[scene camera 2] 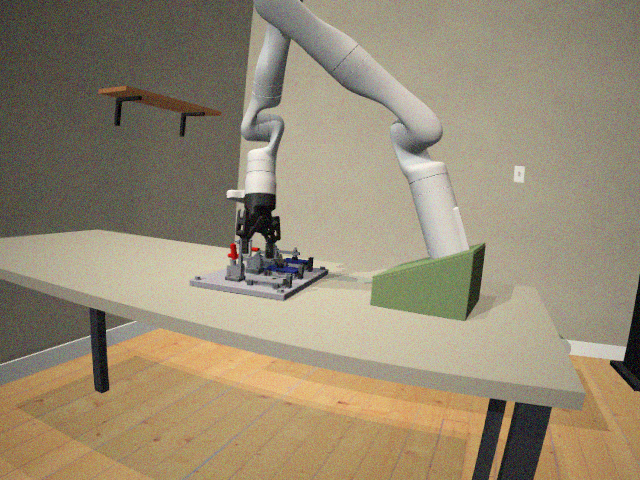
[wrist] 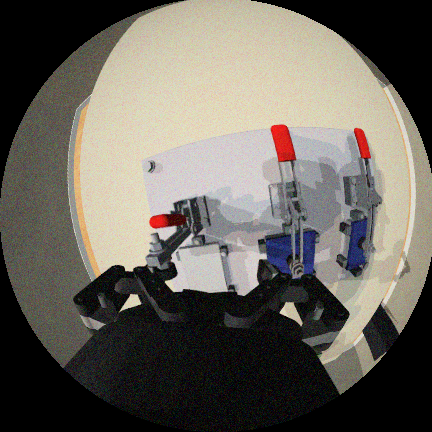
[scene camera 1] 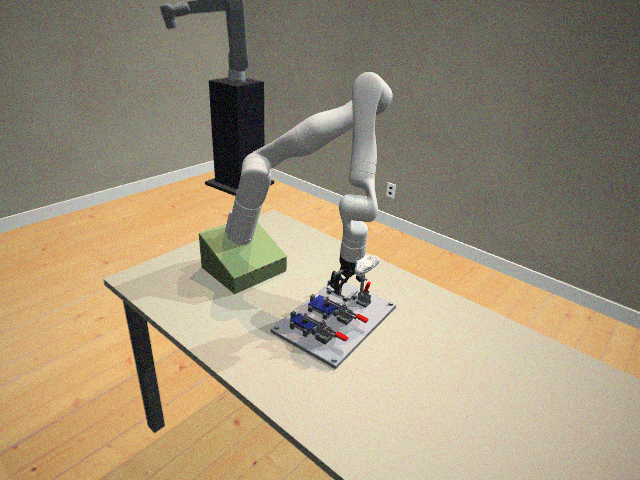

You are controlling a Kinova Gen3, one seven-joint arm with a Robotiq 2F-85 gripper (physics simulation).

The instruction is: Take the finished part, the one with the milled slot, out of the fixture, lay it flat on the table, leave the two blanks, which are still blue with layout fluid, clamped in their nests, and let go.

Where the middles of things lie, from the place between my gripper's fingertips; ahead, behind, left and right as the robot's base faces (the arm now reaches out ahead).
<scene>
Now: hand 40 mm past the finished part (wrist: 202, 265), 40 mm above it and 30 mm to the right of it. Round my hand: fixture plate (scene camera 1: 357, 331) (80 mm to the right, 60 mm below, 10 mm ahead).
</scene>
